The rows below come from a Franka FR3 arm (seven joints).
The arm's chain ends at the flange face. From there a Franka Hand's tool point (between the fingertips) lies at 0.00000 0.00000 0.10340 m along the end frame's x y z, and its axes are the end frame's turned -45 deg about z.
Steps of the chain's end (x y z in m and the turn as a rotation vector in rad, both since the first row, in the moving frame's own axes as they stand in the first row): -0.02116 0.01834 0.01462 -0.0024 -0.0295 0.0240; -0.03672 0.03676 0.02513 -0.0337 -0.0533 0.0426
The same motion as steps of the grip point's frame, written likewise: -0.03024 -0.00400 0.01457 0.0192 -0.0226 0.0240; -0.05828 -0.00154 0.02492 0.0139 -0.0615 0.0426
